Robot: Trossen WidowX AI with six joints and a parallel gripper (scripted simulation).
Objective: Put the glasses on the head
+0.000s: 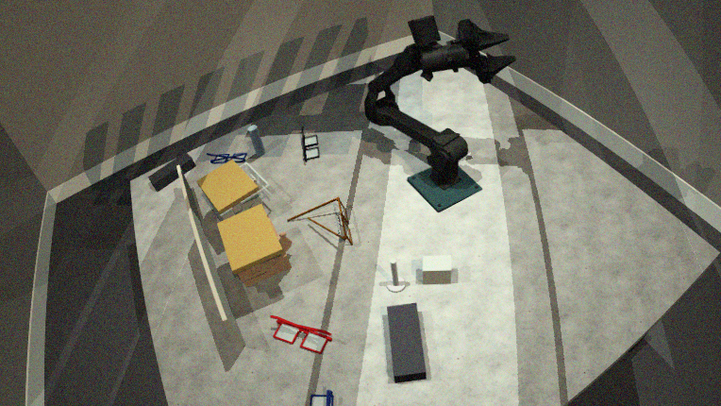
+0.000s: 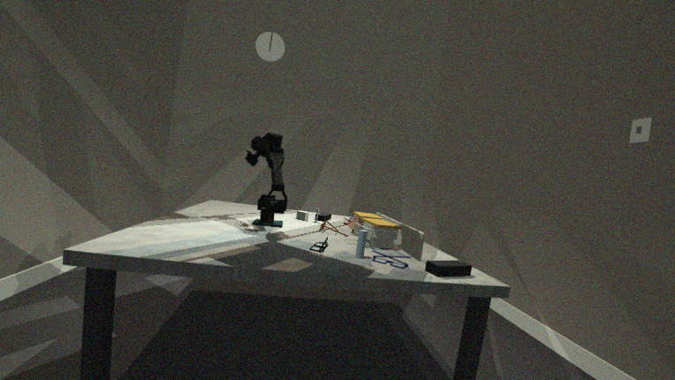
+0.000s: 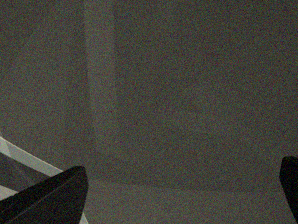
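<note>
My gripper tip is 34 cm short of the cream box, 12 cm to the right of it and 37 cm above it. The rest, counted from my gripper tip: pale blue cylinder: 46 cm ahead, 59 cm to the right, 34 cm below; then post: 42 cm ahead, 8 cm to the left, 37 cm below; then display head: 61 cm ahead, 16 cm to the right, 33 cm below.
</note>
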